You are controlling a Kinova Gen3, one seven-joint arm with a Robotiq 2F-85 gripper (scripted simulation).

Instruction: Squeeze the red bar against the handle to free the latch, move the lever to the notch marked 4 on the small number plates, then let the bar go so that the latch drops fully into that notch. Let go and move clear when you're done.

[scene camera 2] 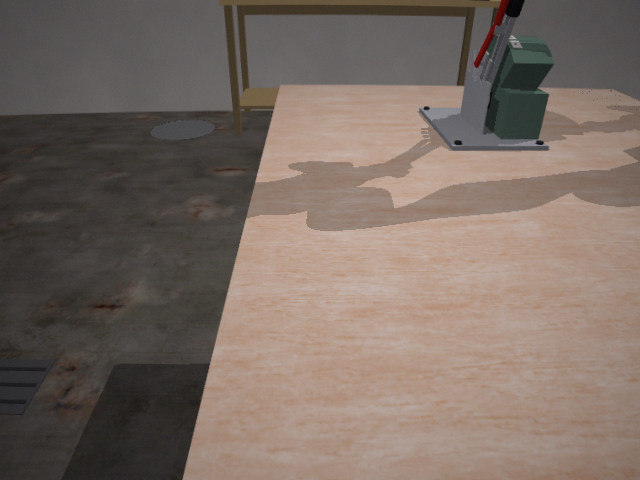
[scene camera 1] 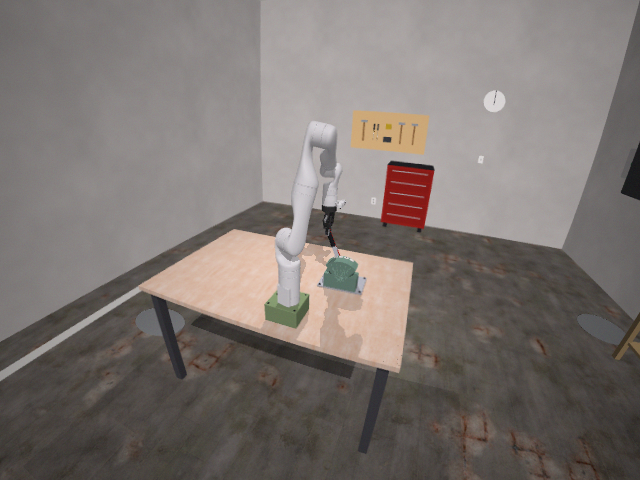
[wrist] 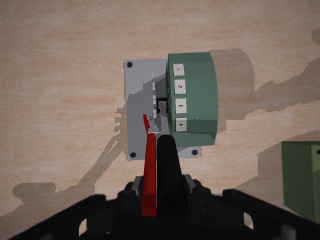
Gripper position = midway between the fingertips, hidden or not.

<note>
In view: my gripper [wrist: 163, 186] and a red bar [wrist: 149, 193].
</note>
